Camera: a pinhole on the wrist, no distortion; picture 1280 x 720 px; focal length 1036.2 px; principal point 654.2 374.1 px. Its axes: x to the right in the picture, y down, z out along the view. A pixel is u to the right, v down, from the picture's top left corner.
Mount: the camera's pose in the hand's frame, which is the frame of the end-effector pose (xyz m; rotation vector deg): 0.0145 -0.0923 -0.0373 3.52 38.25 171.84
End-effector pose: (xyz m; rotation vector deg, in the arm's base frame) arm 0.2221 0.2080 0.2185 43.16 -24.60 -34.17
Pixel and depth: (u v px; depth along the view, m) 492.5 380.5 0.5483
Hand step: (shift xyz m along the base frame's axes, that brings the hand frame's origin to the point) -0.1141 -0.2389 0.4164
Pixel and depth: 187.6 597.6 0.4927
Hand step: -0.0566 -0.3885 0.3353
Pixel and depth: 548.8 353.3 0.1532
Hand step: -0.0357 -0.0900 0.0521
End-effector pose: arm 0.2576 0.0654 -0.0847 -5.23 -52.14 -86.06
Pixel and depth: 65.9 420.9 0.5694
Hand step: -0.1989 -0.0053 0.5795
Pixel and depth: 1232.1 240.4 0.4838
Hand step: 0.0321 0.4252 0.2216
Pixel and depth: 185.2 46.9 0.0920
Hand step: -0.0528 -0.0358 0.0429
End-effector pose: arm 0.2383 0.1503 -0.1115 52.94 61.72 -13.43
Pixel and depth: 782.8 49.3 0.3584
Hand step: 0.2495 -0.0782 0.1276
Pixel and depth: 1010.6 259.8 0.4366
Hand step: 0.2538 -0.1902 0.2215
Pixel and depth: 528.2 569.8 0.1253
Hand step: 0.0372 -0.0930 -0.0488
